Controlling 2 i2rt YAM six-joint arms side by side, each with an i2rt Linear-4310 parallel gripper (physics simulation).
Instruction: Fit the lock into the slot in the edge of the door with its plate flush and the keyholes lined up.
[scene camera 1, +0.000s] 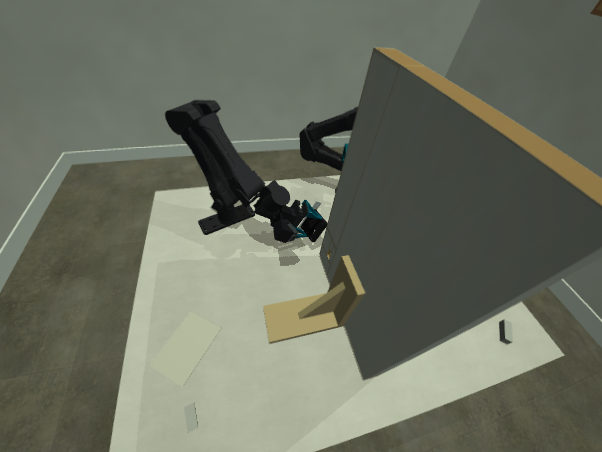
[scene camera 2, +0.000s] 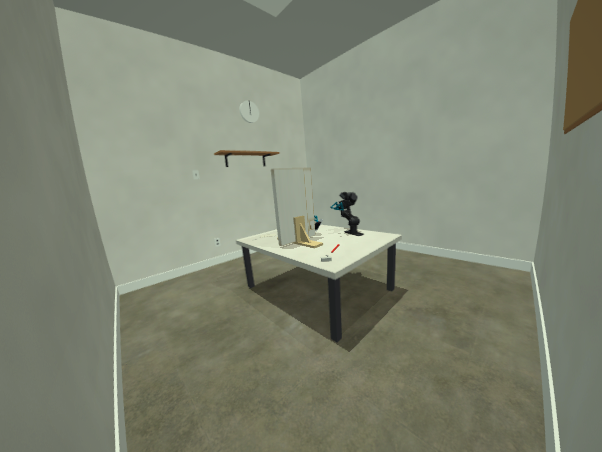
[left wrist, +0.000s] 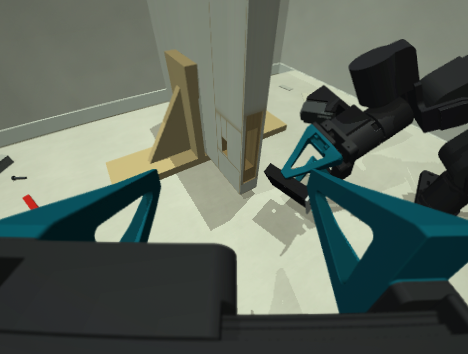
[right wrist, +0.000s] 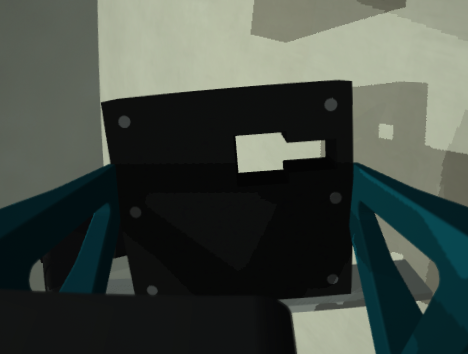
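Note:
The black lock (scene camera 1: 316, 231) (left wrist: 286, 184) (right wrist: 190, 135) is held by my right gripper (scene camera 1: 309, 223) (right wrist: 234, 178), whose teal fingers are shut on its two sides. A keyhole shows through its face in the right wrist view, with grey plate metal behind its lower end. The lock is close to the upright grey door (scene camera 1: 425, 200) (scene camera 2: 291, 200) (left wrist: 227, 65) but apart from it, near the height of the low end of the open slot (left wrist: 251, 150). The door's keyhole (scene camera 1: 329, 254) (left wrist: 224, 146) is beside the slot. My left gripper (scene camera 2: 332, 205) (left wrist: 233, 177) is open and empty.
Wooden brackets (scene camera 1: 285, 320) (scene camera 2: 299, 230) (left wrist: 125, 162) brace the door; another bracket foot (left wrist: 275, 124) shows beyond it. A pale sheet (scene camera 1: 186, 348), a pale block (scene camera 1: 191, 418), a grey block (scene camera 1: 506, 332), a red rod (scene camera 2: 335, 248) (left wrist: 30, 201) and a screw (left wrist: 19, 178) lie around.

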